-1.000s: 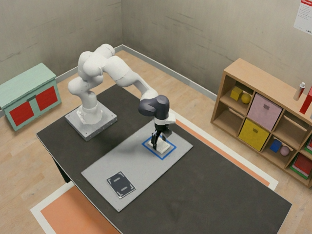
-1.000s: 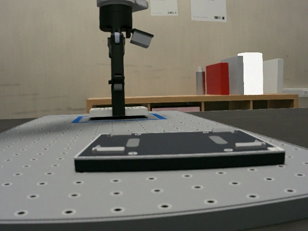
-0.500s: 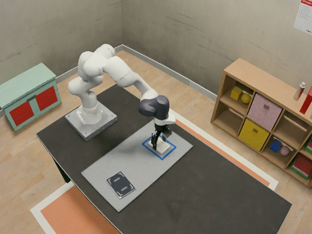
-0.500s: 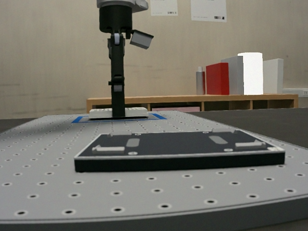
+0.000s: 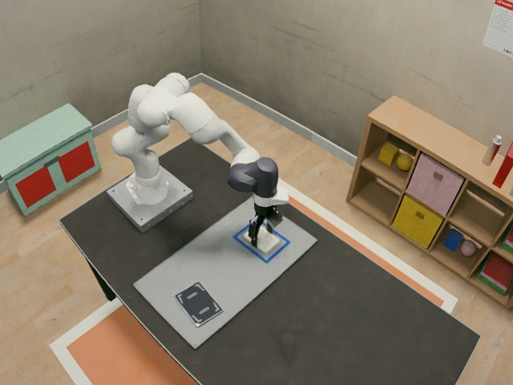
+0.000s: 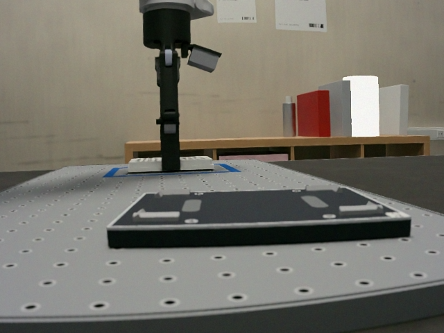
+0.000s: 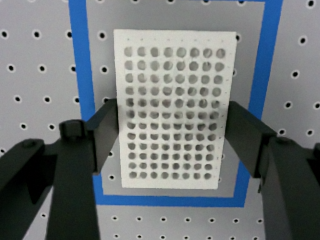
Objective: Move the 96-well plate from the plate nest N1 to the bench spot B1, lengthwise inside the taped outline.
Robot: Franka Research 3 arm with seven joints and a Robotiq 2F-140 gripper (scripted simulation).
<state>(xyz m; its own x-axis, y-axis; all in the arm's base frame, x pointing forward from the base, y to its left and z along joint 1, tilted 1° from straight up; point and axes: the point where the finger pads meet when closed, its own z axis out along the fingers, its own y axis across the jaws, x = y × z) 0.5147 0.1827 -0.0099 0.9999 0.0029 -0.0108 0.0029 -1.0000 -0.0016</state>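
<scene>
Right now my hand is 2 cm above the white 96-well plate. Also, from my hand: dark plate nest: 40 cm to the right, 4 cm ahead, 2 cm below.
</scene>
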